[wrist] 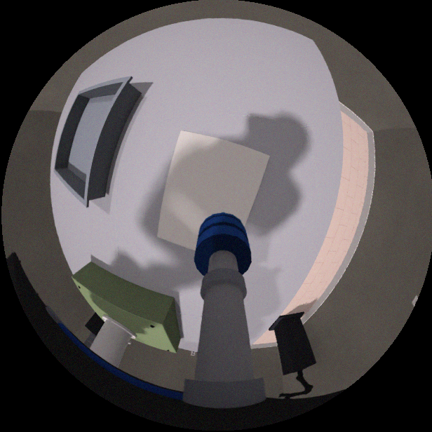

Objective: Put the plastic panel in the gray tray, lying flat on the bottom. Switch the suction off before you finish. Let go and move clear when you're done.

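Note:
The pale, off-white plastic panel (215, 172) lies flat on the light table near the middle of the wrist view. Shadow falls across most of it. The gray tray (107, 142) stands on the table at the upper left, apart from the panel; its bottom shows bare. My suction gripper (223, 216), dark blue at its end on a grey shaft, reaches in from below and overlaps the panel's lower edge. It appears to be over the panel and holding nothing. Its cup face is hidden, so the gap to the panel cannot be judged.
A green block (130, 307) with small dark holes stands at the lower left, beside a pale cylindrical part (111, 341). A black box-shaped device (295, 345) is at the lower right. A pink tiled strip (350, 190) runs beyond the table's right edge.

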